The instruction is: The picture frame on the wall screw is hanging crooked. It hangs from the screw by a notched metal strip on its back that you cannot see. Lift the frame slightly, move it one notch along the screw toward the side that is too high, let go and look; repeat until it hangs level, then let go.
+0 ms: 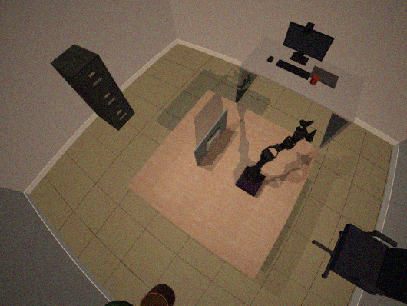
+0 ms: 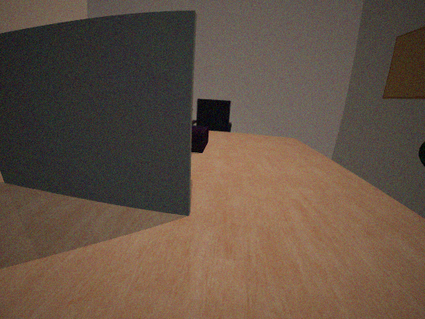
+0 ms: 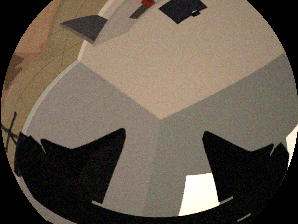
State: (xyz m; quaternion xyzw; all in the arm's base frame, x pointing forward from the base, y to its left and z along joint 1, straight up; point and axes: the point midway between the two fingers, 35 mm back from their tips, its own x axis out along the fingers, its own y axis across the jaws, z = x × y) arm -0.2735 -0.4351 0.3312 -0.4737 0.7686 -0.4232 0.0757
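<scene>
Now: the picture frame 69 cm ahead of my gripper tip, 33 cm to the left of it and 25 cm below it. The rest, counted from my gripper tip: grey wall panel 70 cm ahead, 31 cm to the left, 26 cm below.
</scene>
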